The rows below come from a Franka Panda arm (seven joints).
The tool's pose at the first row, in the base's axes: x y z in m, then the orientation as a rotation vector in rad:
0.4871, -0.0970, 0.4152, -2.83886, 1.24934, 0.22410
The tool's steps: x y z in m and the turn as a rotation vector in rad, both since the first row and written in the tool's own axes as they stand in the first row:
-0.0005, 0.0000, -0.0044, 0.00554, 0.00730, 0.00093
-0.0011, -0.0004, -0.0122, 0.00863, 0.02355, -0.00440
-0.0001, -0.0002, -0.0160, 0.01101, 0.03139, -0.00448
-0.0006, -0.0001, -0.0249, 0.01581, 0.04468, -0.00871
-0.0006, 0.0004, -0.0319, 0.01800, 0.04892, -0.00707
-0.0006, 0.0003, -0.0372, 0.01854, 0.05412, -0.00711
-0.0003, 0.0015, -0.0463, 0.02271, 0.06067, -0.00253
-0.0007, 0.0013, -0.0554, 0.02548, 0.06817, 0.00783
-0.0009, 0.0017, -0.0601, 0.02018, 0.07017, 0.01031
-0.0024, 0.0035, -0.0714, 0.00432, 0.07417, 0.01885
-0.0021, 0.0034, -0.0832, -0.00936, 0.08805, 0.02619
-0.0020, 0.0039, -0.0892, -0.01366, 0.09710, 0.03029
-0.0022, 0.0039, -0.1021, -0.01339, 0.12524, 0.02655
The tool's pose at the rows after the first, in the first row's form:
0.4873, -0.0970, 0.4196, -2.83710, 1.25064, 0.21016
0.4881, -0.0970, 0.4274, -2.84493, 1.24504, 0.18523
0.4891, -0.0982, 0.4310, -2.84650, 1.24569, 0.17265
0.4897, -0.0987, 0.4399, -2.85068, 1.24062, 0.15067
0.4902, -0.0996, 0.4469, -2.84976, 1.24317, 0.14330
0.4909, -0.1000, 0.4521, -2.85159, 1.24383, 0.13563
0.4913, -0.1018, 0.4611, -2.84829, 1.25051, 0.12377
0.4923, -0.1022, 0.4701, -2.84328, 1.26603, 0.11166
0.4924, -0.1027, 0.4748, -2.84726, 1.27132, 0.11239
0.4914, -0.1038, 0.4863, -2.85766, 1.28852, 0.11746
0.4931, -0.1050, 0.4979, 2.84564, -1.29361, -0.10602
0.4935, -0.1059, 0.5038, 2.83643, -1.29566, -0.09562
0.4949, -0.1069, 0.5166, 2.83017, -1.28575, -0.05499

